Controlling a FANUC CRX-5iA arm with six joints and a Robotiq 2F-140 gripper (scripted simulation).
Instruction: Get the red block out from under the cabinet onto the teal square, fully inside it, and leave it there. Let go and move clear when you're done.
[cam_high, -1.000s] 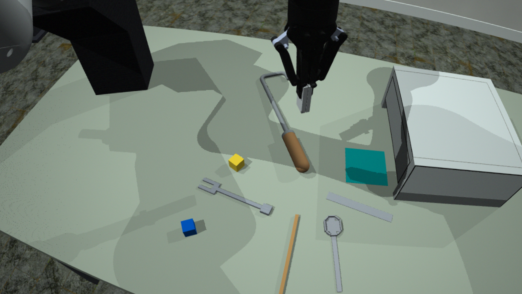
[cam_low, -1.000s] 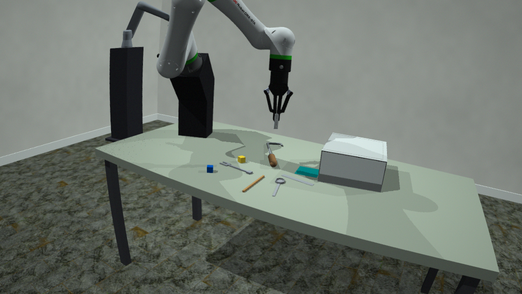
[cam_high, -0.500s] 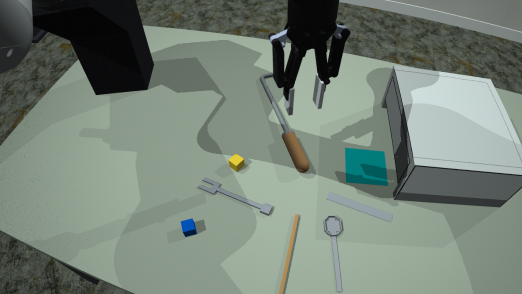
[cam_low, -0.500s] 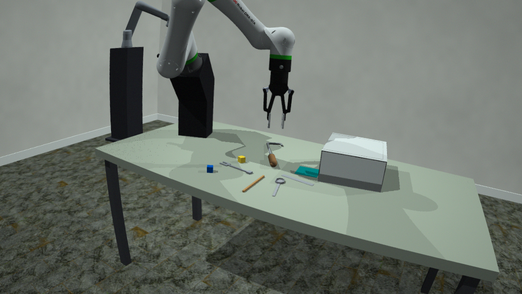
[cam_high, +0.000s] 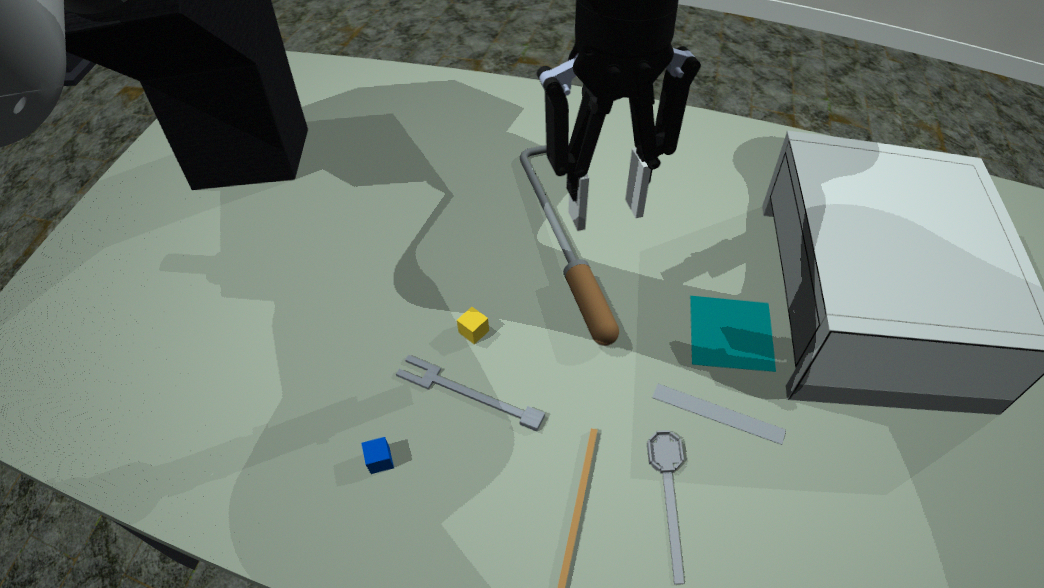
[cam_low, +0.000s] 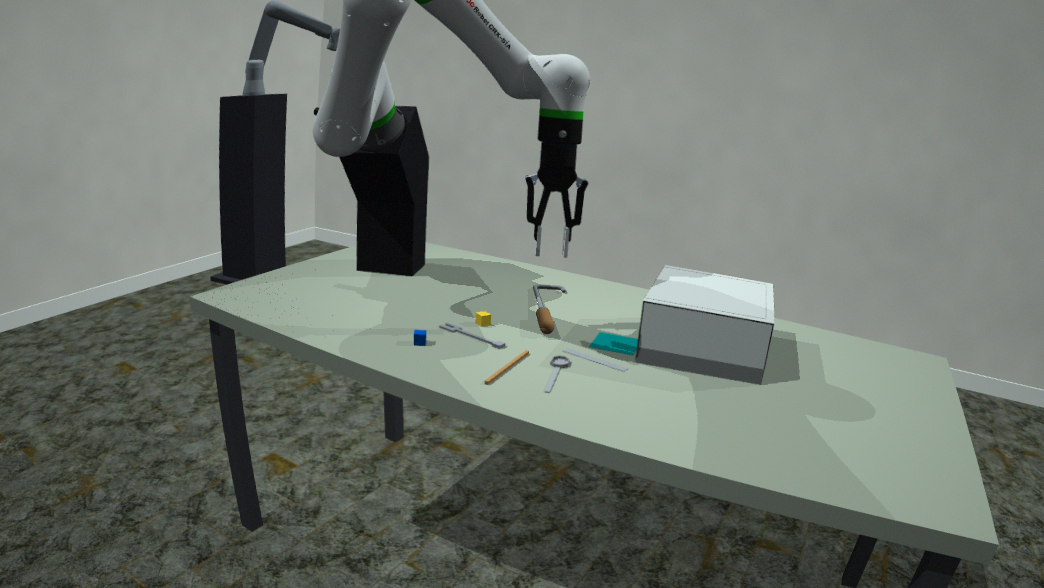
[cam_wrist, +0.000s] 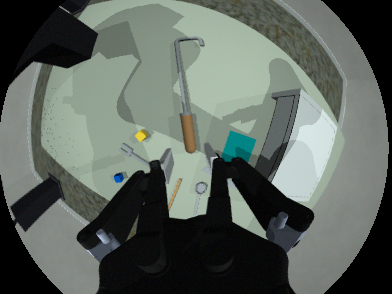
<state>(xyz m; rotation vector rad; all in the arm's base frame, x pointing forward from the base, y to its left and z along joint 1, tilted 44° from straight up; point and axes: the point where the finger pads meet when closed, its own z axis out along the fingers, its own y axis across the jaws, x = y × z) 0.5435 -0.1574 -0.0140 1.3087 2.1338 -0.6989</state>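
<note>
My gripper is now 19 cm above the yellow cube, 14 cm past it and 3 cm to the left of it. From my hand the other things lie so: teal square: 20 cm below, 16 cm ahead; then flat grey bar: 20 cm below, 14 cm ahead, 11 cm to the right; then grey fork tool: 20 cm below, 13 cm behind, 12 cm to the right.
</note>
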